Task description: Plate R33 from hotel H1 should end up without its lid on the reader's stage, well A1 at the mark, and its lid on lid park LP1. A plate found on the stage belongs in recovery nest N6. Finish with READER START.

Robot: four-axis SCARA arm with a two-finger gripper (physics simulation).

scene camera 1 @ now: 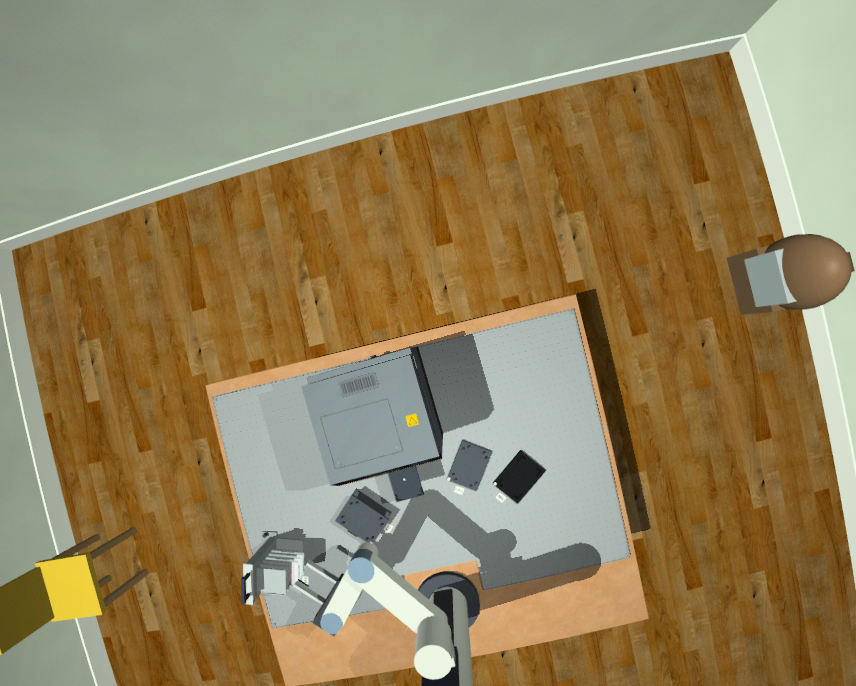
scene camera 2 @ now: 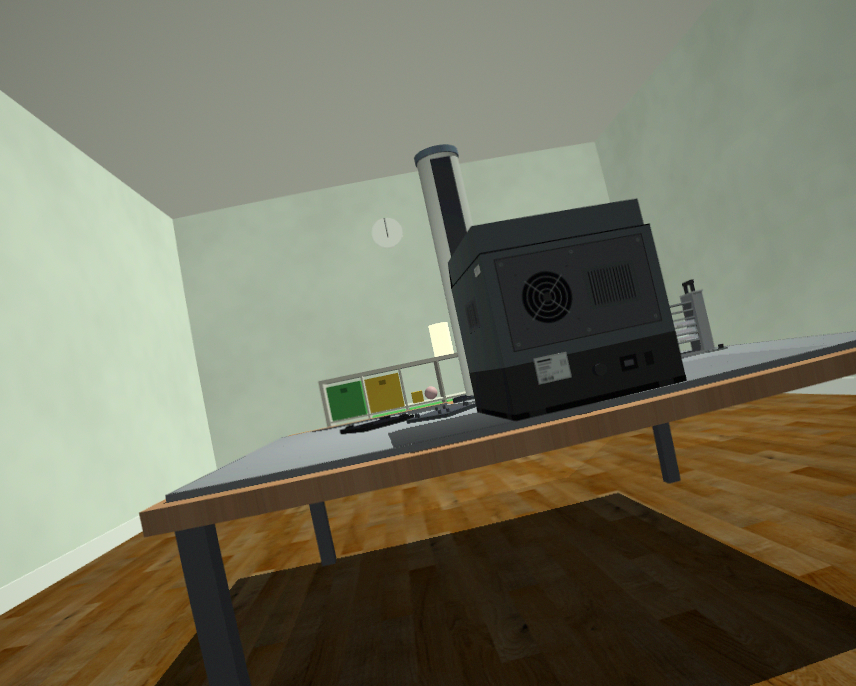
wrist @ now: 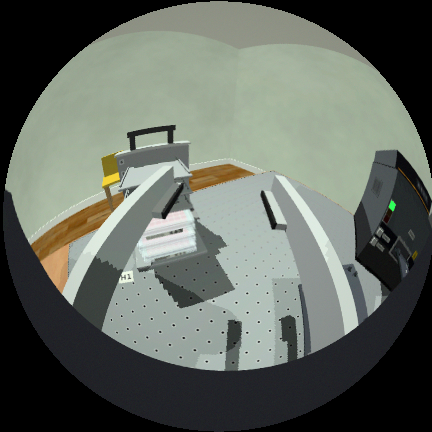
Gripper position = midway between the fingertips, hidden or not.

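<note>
The gripper (scene camera 1: 301, 572) is holding nothing; the wrist view shows the gripper (wrist: 222, 178) as well. A reader (scene camera 2: 489, 347) is visible, and the wrist view likewise includes the reader (wrist: 394, 211).
</note>
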